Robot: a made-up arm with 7 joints. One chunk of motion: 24 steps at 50 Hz.
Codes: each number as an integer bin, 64 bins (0 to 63) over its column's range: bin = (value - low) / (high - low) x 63, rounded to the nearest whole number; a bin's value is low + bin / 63 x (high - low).
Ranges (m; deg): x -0.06..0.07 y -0.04..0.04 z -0.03..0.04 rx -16..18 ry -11..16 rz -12..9
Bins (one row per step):
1: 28 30 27 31 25 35
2: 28 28 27 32 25 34
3: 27 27 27 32 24 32
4: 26 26 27 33 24 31
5: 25 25 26 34 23 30
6: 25 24 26 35 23 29
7: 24 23 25 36 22 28
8: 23 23 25 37 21 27
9: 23 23 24 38 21 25
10: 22 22 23 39 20 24
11: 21 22 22 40 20 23
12: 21 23 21 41 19 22
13: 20 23 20 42 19 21
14: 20 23 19 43 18 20
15: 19 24 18 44 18 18
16: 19 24 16 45 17 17
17: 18 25 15 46 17 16
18: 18 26 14 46 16 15
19: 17 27 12 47 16 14
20: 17 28 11 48 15 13
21: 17 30 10 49 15 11
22: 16 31 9 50 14 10
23: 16 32 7 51 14 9
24: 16 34 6 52 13 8
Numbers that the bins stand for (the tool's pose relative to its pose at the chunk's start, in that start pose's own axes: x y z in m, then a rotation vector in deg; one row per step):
1: -0.0022 -0.0019 0.0000 0.73 -0.29 -0.33
2: -0.0022 -0.0044 0.0000 1.27 -0.29 -0.67
3: -0.0043 -0.0057 0.0000 1.27 -0.71 -1.33
4: -0.0063 -0.0070 0.0000 1.81 -0.71 -1.67
5: -0.0084 -0.0083 -0.0011 2.35 -1.14 -2.00
6: -0.0084 -0.0095 -0.0011 2.89 -1.14 -2.33
7: -0.0105 -0.0108 -0.0022 3.43 -1.57 -2.67
8: -0.0125 -0.0108 -0.0022 3.97 -2.00 -3.00
9: -0.0125 -0.0108 -0.0033 4.51 -2.00 -3.67
10: -0.0146 -0.0121 -0.0044 5.05 -2.43 -4.00
11: -0.0167 -0.0121 -0.0056 5.59 -2.43 -4.33
12: -0.0167 -0.0108 -0.0067 6.13 -2.86 -4.67
13: -0.0187 -0.0108 -0.0078 6.67 -2.86 -5.00
14: -0.0187 -0.0108 -0.0089 7.21 -3.29 -5.33
15: -0.0208 -0.0095 -0.0100 7.75 -3.29 -6.00
16: -0.0208 -0.0095 -0.0122 8.29 -3.71 -6.33
17: -0.0229 -0.0083 -0.0133 8.83 -3.71 -6.67
18: -0.0229 -0.0070 -0.0144 8.83 -4.14 -7.00
19: -0.0249 -0.0057 -0.0167 9.37 -4.14 -7.33
20: -0.0249 -0.0044 -0.0178 9.90 -4.57 -7.67
21: -0.0249 -0.0019 -0.0189 10.44 -4.57 -8.33
22: -0.0270 -0.0006 -0.0200 10.98 -5.00 -8.67
23: -0.0270 0.0006 -0.0222 11.52 -5.00 -9.00
24: -0.0270 0.0032 -0.0233 12.06 -5.43 -9.33

